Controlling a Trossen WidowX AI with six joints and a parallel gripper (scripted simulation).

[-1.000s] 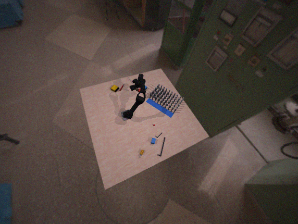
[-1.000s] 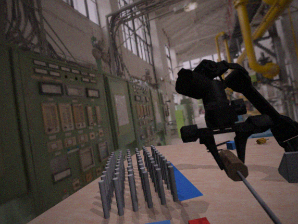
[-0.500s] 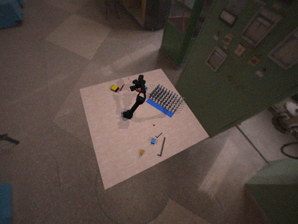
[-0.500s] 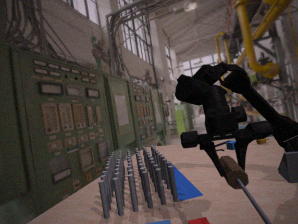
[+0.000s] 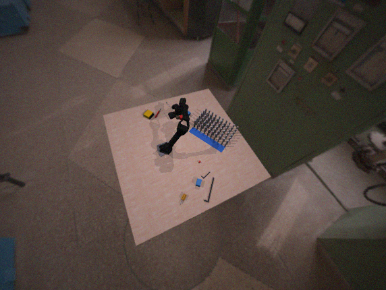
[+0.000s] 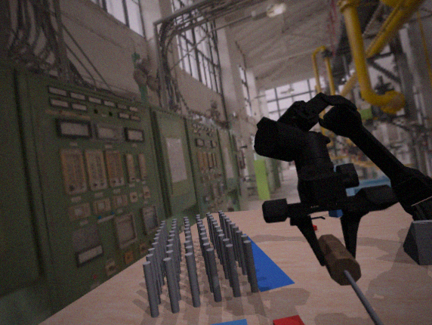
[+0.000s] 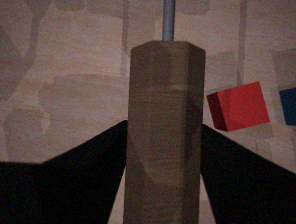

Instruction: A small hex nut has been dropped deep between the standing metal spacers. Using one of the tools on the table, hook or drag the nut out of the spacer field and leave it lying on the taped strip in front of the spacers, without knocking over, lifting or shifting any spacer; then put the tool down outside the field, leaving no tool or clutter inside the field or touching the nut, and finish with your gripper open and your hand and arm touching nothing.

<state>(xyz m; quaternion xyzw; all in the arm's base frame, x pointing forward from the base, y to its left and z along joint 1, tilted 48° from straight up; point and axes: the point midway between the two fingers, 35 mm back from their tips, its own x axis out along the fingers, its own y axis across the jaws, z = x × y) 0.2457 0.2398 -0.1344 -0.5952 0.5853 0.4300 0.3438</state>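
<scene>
The red cube lies 100 mm below my gripper tip, 80 mm ahead of it and 30 mm to the left of it. Also, from my gripper tip: yellow scraper (760 mm to the right, 260 mm behind, 100 mm below); yellow block (240 mm behind, 200 mm to the left, 100 mm below); blue taped strip (320 mm to the right, 210 mm ahead, 120 mm below).
</scene>
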